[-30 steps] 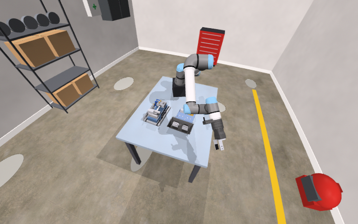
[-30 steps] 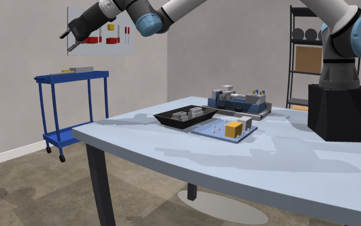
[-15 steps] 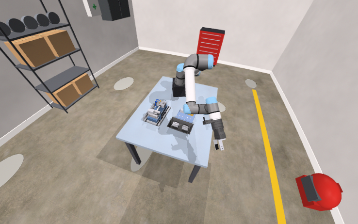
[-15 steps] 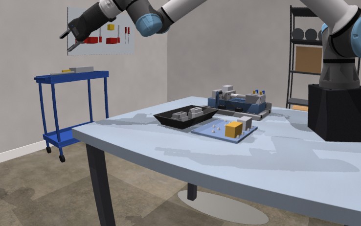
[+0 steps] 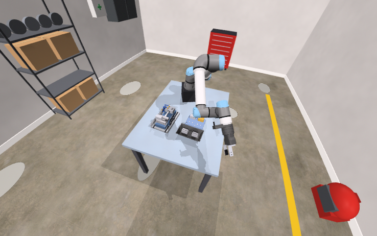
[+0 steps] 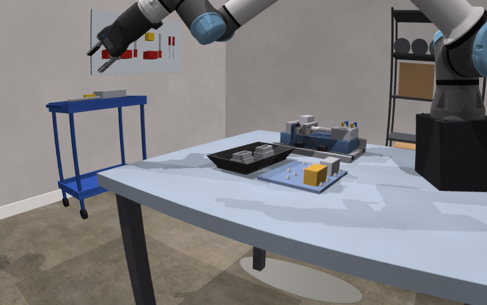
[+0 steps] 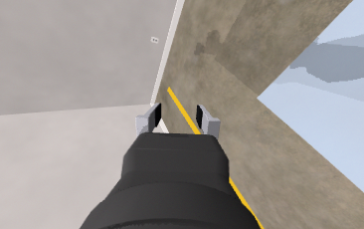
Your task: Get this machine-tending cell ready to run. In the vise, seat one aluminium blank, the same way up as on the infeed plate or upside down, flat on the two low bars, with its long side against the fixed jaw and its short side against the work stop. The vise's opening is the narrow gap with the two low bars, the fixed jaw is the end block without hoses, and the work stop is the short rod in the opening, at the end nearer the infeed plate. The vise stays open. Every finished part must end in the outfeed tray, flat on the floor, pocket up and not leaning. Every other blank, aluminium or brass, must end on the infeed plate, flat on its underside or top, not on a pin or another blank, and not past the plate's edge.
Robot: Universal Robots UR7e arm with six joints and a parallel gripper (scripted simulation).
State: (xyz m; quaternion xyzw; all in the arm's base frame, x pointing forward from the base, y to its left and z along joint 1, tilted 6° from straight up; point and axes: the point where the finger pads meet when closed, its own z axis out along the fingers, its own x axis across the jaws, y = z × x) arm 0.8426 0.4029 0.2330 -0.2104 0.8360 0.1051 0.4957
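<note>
Right now the brass blank is 510 mm behind my hand, 210 mm to the right of it and 280 mm below it. From my hand the other things lie so: vise: 420 mm behind, 570 mm to the right, 270 mm below.
</note>
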